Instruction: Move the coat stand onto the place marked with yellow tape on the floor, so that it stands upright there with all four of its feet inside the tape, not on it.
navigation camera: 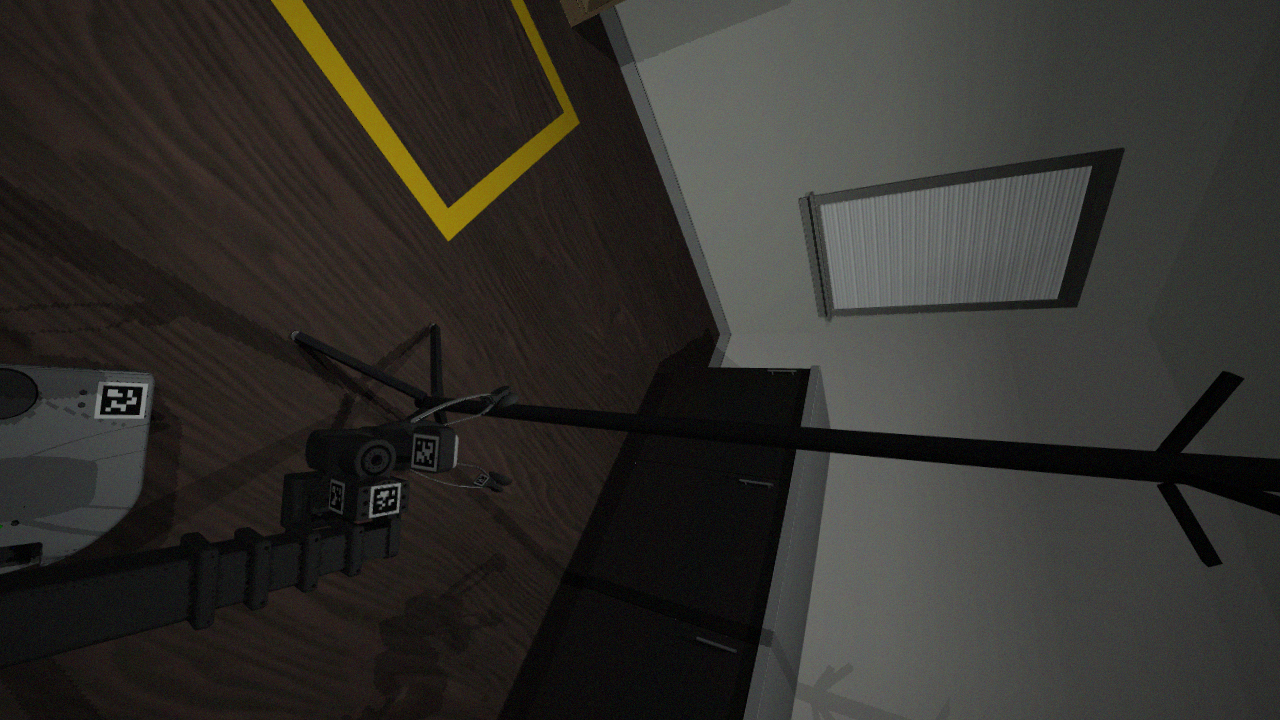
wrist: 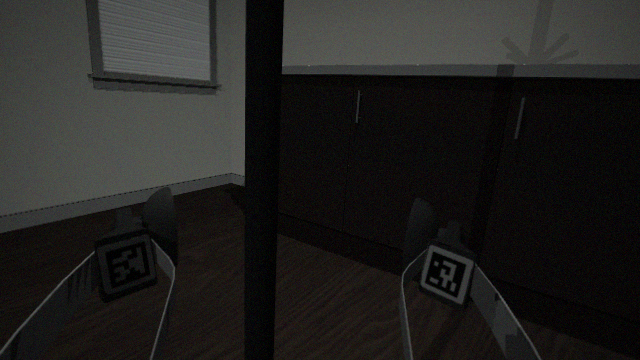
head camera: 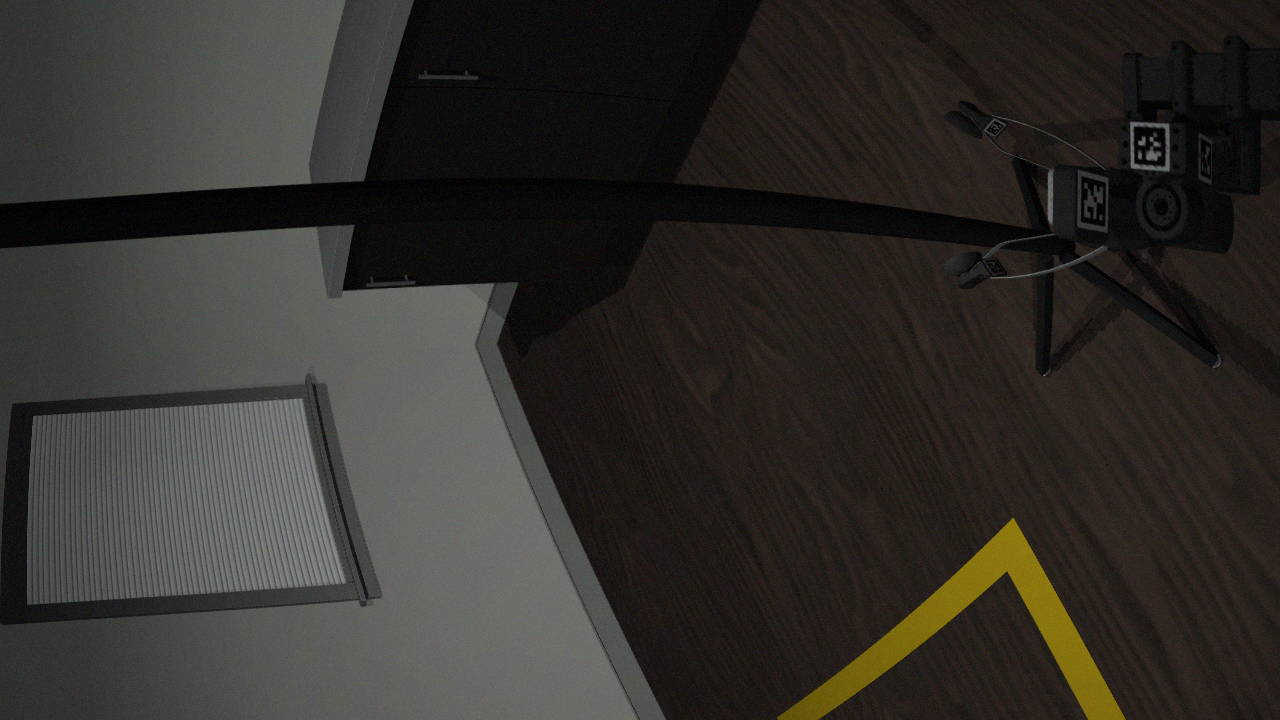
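Seen in the pictures: gripper, fingertip midpoint: (navigation camera: 512, 438) (head camera: 949, 191); robot's base, link origin: (navigation camera: 1, 391).
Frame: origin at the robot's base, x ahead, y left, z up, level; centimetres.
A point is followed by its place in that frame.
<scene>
The black coat stand (head camera: 537, 198) @[x 1.2, y -63.8, z 102.6 cm] (navigation camera: 716, 432) @[x 1.0, y -63.8, z 100.1 cm] (wrist: 262, 150) stands upright on the floor, outside the tape. Part of its feet is hidden behind the gripper in the head view; its upper arms show at the right in the navigation view. The yellow tape (head camera: 1011, 548) @[x 57.6, y -80.7, z 0.1 cm] (navigation camera: 382, 134) @[x 75.3, y -57.3, z 0.1 cm] is partly in view, at the bottom of the head view and the top left of the navigation view. My gripper (head camera: 964, 192) @[x -2.2, y -51.7, z 69.5 cm] (navigation camera: 498, 438) @[x -2.2, y -51.7, z 69.5 cm] (wrist: 294, 220) @[x -2.2, y -51.7, z 69.5 cm] is open at the lower pole. In the wrist view the pole appears between the spread fingertips, left of centre, with gaps on both sides; its exact depth is unclear.
A dark cabinet (head camera: 537, 134) @[x -14.2, y -188.6, z 46.5 cm] (navigation camera: 680, 501) @[x -37.5, y -170.9, z 43.9 cm] (wrist: 400, 150) stands along the wall beyond the stand. A window (head camera: 179, 501) @[x 94.7, y -272.5, z 141.1 cm] (navigation camera: 957, 237) @[x 97.7, y -268.7, z 151.6 cm] (wrist: 155, 40) is in the adjoining wall. My base (navigation camera: 71, 465) @[x -10.6, y -8.2, z 16.0 cm] is at the left of the navigation view. A wooden object (navigation camera: 586, 8) @[x 170.7, y -126.8, z 10.0 cm] shows beyond the tape.
</scene>
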